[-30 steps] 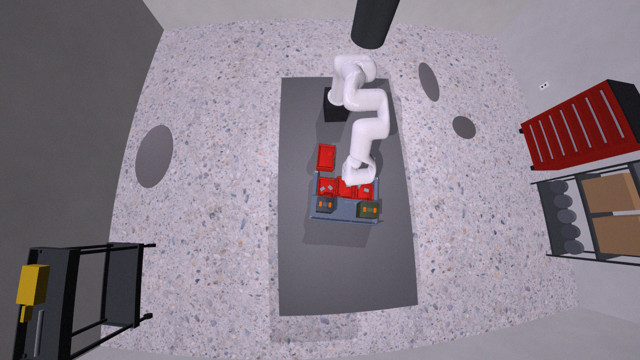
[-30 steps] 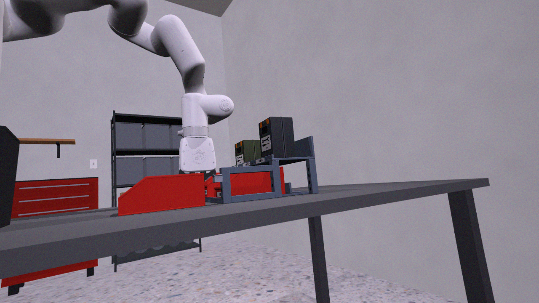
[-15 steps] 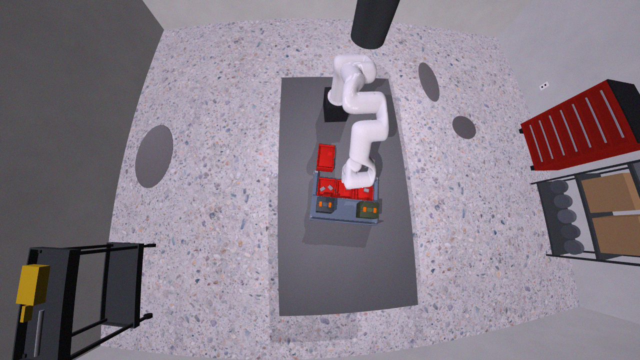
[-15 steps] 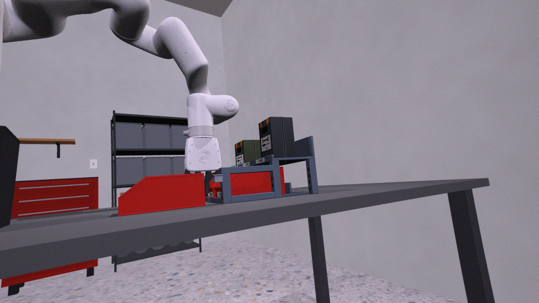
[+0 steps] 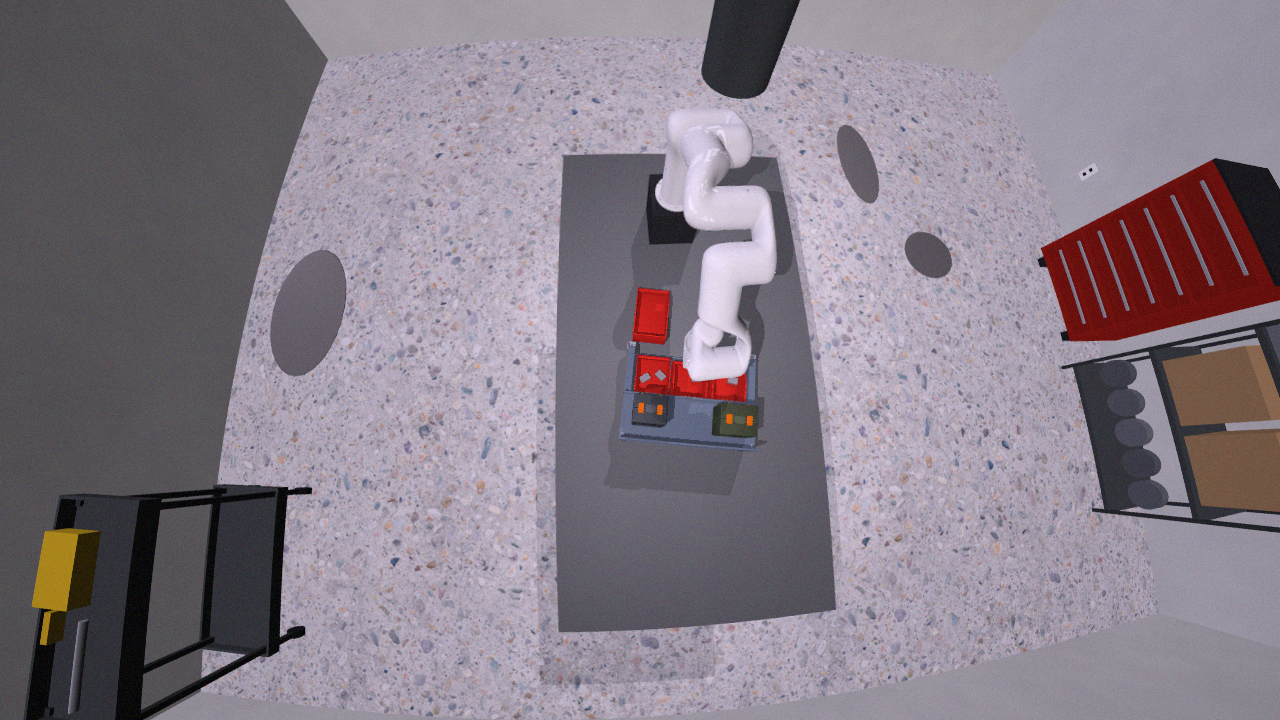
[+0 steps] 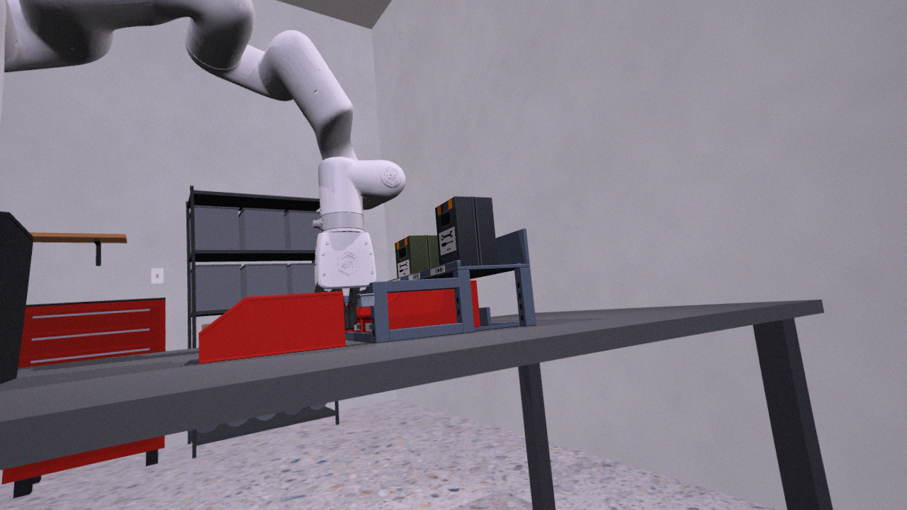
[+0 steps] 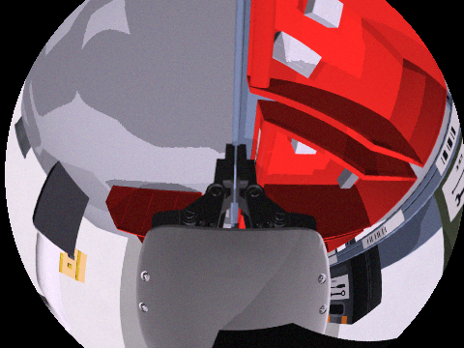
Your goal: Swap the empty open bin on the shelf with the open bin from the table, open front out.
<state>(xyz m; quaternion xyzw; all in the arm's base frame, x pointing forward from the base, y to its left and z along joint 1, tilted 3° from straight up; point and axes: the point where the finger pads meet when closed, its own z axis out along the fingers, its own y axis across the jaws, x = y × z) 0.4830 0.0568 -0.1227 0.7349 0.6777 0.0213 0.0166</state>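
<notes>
Now: the shelf lip 3 cm below my hand. The rest, counted from my hand: dark grey box (18 cm ahead, 13 cm to the right, 13 cm above); then green box (20 cm ahead, 10 cm to the left, 11 cm above).
</notes>
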